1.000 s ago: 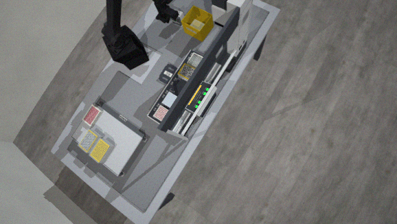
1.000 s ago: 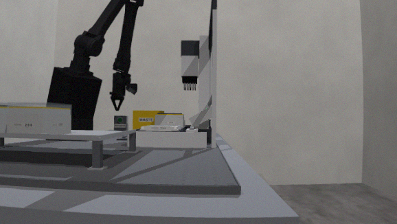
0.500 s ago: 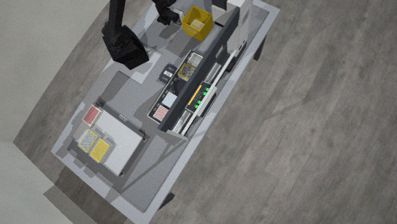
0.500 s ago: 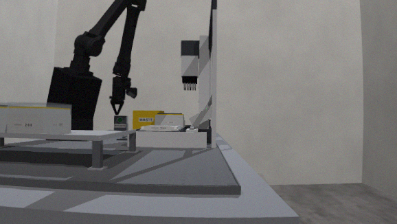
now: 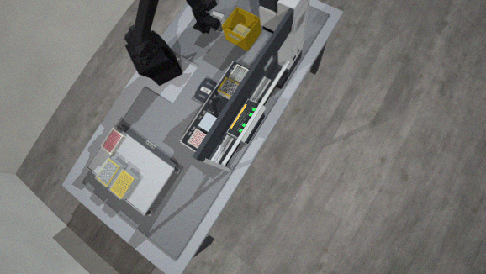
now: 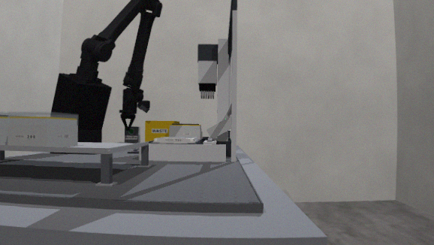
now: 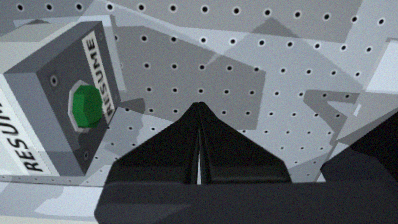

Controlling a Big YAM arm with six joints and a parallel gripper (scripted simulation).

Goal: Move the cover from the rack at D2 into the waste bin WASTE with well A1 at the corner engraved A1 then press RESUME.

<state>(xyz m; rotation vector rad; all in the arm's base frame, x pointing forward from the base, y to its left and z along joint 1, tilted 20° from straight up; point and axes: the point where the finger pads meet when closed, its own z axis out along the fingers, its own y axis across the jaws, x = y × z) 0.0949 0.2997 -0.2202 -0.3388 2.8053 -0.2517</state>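
Now: hand 8 cm to the right of the resume box, 3 cm above it and 2 cm past it. Also, from my hand: clear cover: 14 cm to the left, 13 cm ahead, 7 cm below; then tip rack: 35 cm ahead, 18 cm to the right; then yellow waste bin: 14 cm to the left, 13 cm ahead, 5 cm below.
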